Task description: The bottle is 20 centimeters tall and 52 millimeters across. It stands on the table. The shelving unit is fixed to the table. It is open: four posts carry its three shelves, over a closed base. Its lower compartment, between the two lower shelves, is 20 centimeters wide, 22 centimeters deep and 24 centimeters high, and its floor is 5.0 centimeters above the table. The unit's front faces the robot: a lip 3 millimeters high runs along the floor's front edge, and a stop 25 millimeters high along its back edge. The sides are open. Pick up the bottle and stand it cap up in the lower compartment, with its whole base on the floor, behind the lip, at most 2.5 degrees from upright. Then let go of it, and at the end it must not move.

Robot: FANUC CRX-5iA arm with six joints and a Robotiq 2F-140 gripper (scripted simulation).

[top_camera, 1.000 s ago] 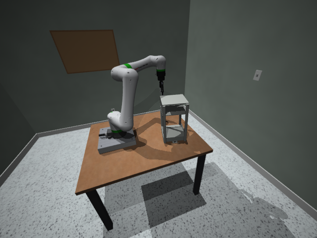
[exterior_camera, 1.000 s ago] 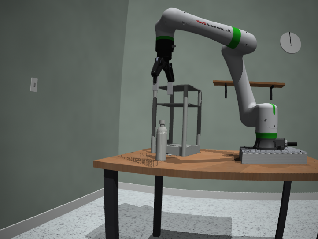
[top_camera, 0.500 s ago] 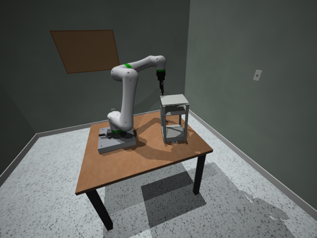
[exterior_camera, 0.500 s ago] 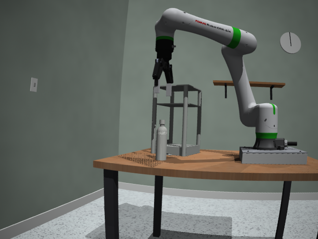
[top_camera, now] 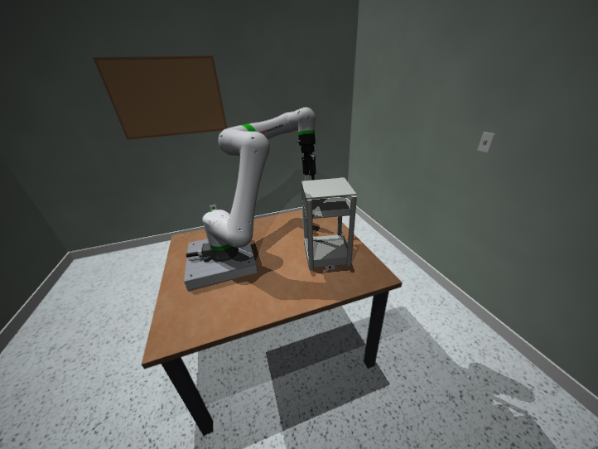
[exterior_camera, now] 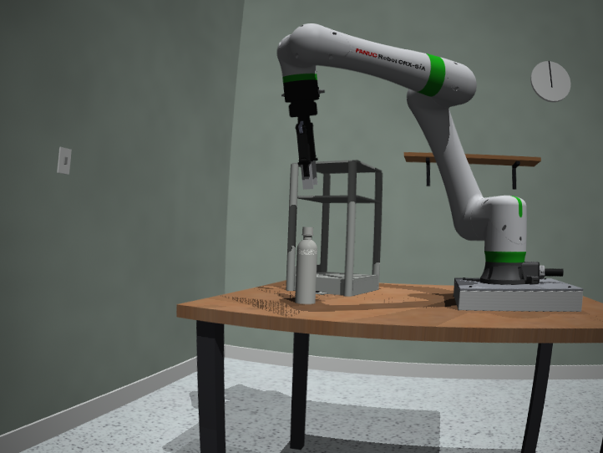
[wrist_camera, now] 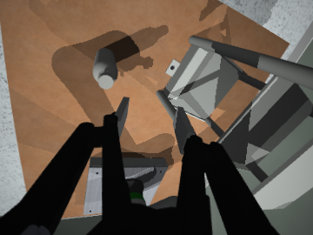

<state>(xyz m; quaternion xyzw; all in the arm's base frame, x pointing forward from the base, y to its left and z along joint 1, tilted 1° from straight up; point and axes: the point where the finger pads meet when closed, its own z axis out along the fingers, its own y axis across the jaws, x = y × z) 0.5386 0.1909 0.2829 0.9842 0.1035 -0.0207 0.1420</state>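
The bottle is 210 mm below my hand, 50 mm to the left of it and 20 mm behind it. From my hand the other things lie so: shelving unit 280 mm to the right, 130 mm below, 10 mm ahead.
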